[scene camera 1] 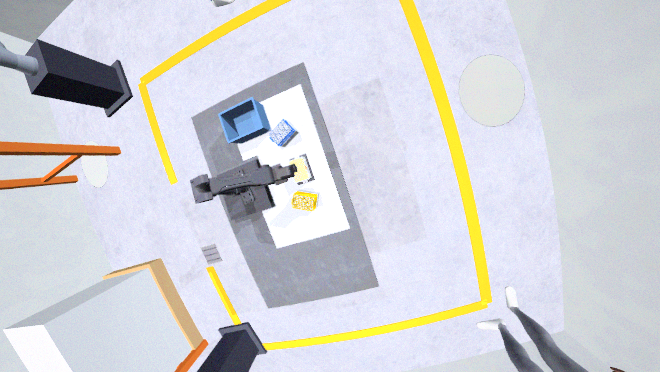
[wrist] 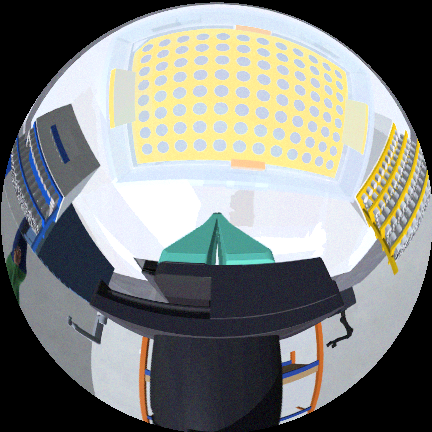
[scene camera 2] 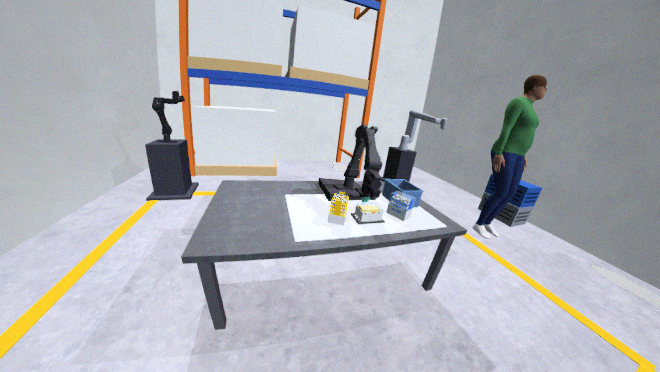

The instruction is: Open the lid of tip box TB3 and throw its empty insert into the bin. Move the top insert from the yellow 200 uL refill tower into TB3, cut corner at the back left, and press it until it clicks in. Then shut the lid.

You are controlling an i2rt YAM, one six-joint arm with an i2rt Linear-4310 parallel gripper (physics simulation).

Labels:
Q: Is my gripper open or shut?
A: Shut.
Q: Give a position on a grey table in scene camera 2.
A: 308,213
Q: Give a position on a blue-and-white tip box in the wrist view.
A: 59,162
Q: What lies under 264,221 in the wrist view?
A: A grey table.

